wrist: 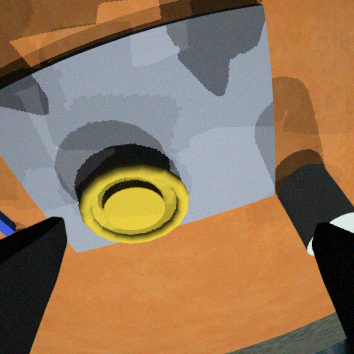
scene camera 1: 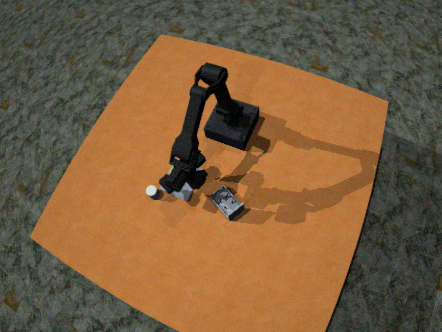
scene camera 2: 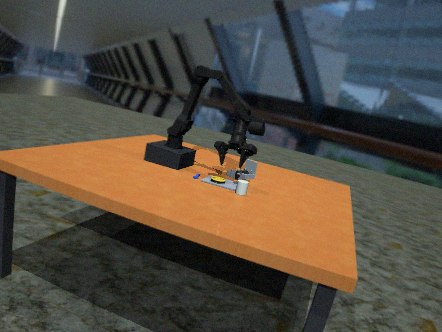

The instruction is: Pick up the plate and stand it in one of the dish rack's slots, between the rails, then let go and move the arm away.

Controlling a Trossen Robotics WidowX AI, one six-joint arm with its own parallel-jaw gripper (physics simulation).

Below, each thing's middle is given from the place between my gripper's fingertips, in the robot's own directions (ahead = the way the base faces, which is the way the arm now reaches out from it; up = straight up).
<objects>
My gripper is now 10 mm past the grey mat [wrist: 194,94], 20 mm to the left of it and 70 mm above it. From my hand the other things lie so: yellow plate [wrist: 130,202] 20 mm behind, 40 mm to the right, 60 mm below.
</objects>
